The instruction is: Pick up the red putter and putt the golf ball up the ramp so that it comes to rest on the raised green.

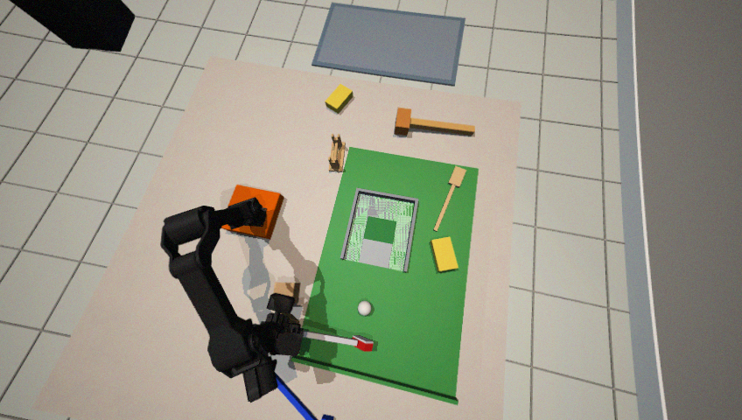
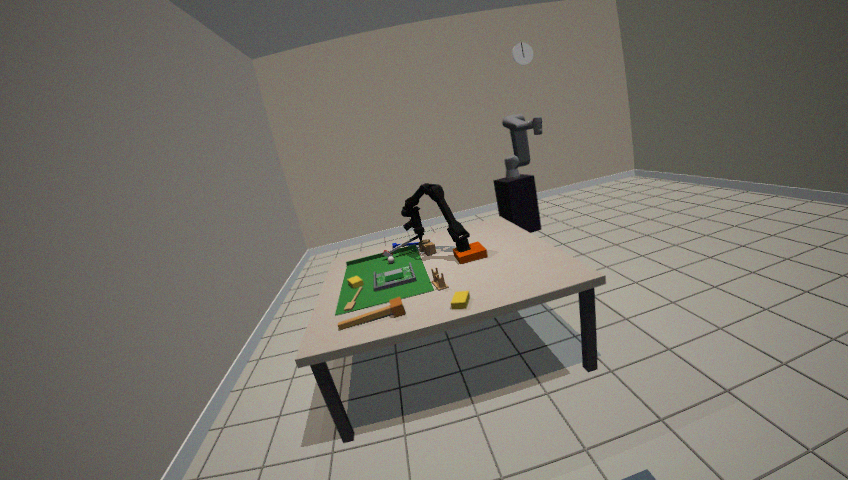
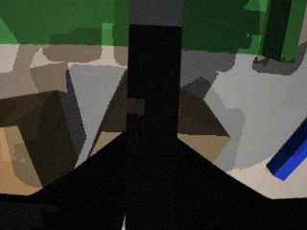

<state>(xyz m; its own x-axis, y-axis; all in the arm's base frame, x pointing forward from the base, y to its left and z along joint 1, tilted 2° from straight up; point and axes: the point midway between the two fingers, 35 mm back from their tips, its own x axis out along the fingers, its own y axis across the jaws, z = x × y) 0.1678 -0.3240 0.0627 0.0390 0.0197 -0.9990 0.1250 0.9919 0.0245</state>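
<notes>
My gripper tip is now 120 mm short of the red putter and 10 mm to the left of it. From my gripper tip the other things lie so: white golf ball (220 mm ahead, 70 mm to the left, 50 mm below); green mat (300 mm ahead, 240 mm to the left, 70 mm below); blue rod (190 mm to the right, 60 mm below, 50 mm ahead).
</notes>
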